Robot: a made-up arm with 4 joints.
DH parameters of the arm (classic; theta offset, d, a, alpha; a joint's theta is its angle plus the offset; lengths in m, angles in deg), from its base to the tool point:
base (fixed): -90 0.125 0 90
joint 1: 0 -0.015 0.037 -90
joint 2: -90 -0.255 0.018 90
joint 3: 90 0.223 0.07 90
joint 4: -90 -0.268 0.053 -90
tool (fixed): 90 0.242 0 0
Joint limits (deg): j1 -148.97..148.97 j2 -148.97..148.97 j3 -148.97..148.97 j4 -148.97..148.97
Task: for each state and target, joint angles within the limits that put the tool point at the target. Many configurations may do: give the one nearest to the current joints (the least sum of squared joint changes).
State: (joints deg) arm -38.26 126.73 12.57 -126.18
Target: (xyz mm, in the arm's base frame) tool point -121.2 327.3 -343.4
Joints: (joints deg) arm -45.15 133.83 46.36 -148.74
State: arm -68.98 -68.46 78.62 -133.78
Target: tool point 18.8 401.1 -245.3
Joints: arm -39.94 -54.40 78.80 -128.11
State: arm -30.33 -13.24 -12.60 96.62
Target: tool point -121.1 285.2 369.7
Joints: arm -27.61 22.86 -43.11 66.72
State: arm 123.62 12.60 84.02 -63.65
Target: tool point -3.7 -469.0 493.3
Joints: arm 126.01 14.74 127.56 -43.03
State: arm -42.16 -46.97 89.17 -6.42
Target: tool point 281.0 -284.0 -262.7
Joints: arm -6.29 -66.19 62.40 -10.40
